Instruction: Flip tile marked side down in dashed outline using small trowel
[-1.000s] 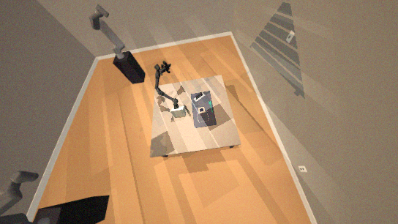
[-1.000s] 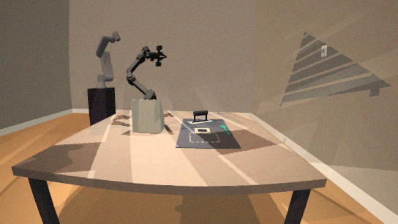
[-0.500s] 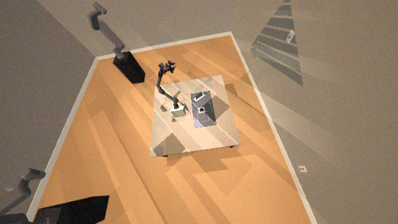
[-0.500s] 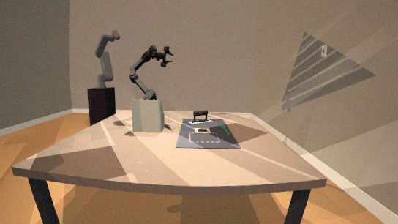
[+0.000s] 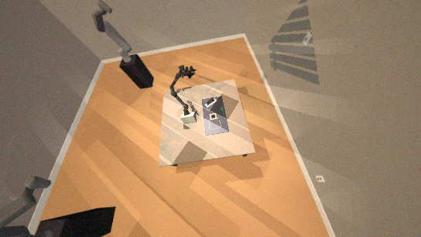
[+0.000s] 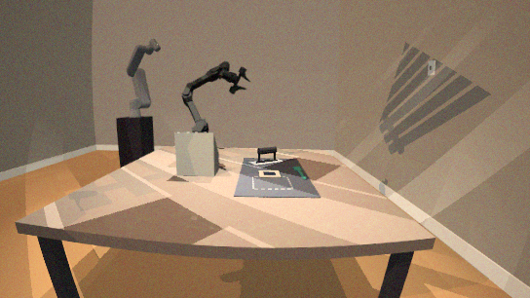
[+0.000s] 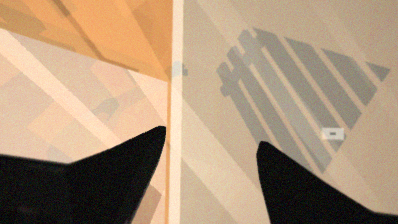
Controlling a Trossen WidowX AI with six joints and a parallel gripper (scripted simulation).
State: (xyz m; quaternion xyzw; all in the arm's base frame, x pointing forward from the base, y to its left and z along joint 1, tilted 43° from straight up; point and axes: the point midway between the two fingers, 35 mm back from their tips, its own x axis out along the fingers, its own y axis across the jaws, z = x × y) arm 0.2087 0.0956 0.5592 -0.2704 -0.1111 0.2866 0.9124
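The trowel lies 12 cm ahead of my gripper tip, 24 cm to the right of it and 43 cm below it. From my gripper tip the other things lie so: small pale tile: 15 cm ahead, 49 cm to the right, 47 cm below; dark mat: 17 cm ahead, 46 cm to the right, 49 cm below; small green t-shaped piece: 31 cm ahead, 43 cm to the right, 47 cm below.
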